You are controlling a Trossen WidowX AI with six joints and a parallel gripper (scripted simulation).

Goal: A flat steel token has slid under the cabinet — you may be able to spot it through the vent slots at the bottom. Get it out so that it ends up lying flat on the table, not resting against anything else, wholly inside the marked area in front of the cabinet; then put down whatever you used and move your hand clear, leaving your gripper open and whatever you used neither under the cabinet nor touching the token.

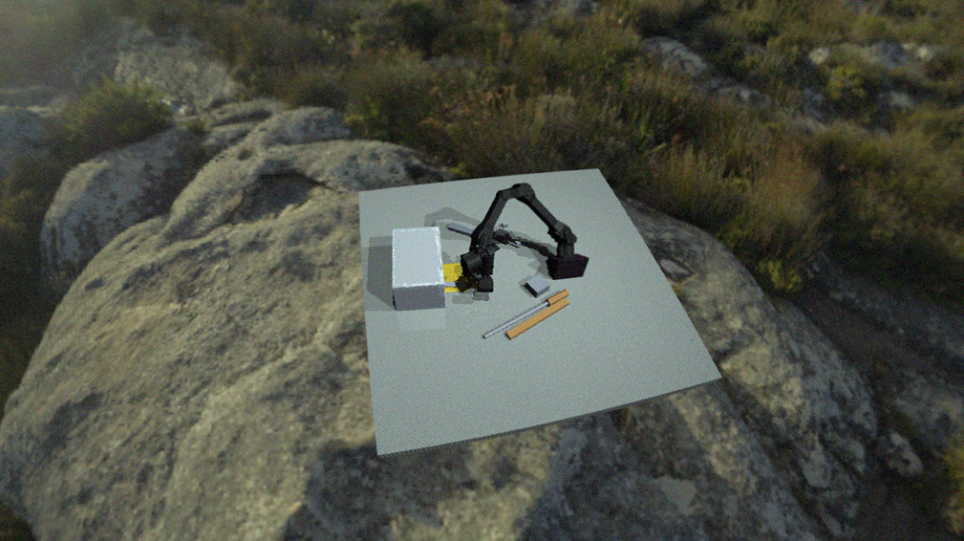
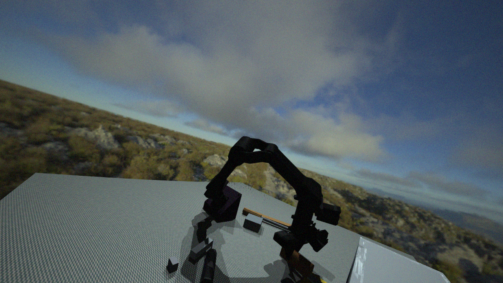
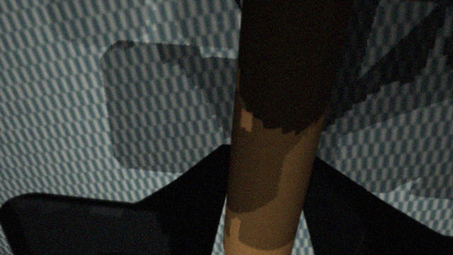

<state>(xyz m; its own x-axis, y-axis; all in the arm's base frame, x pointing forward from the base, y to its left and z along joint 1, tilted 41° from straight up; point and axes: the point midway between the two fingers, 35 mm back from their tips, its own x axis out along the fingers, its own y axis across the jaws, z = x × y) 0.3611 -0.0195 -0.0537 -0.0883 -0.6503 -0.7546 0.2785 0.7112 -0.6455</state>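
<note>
Right now the grey block is 210 mm behind my gripper tip, 60 mm to the left of it and 10 mm above it. From my gripper tip the other things lie so: grey bar 220 mm to the right, 200 mm behind; then small grey cube 310 mm to the right, 190 mm behind; then wooden stick 210 mm to the left, 160 mm behind.
</note>
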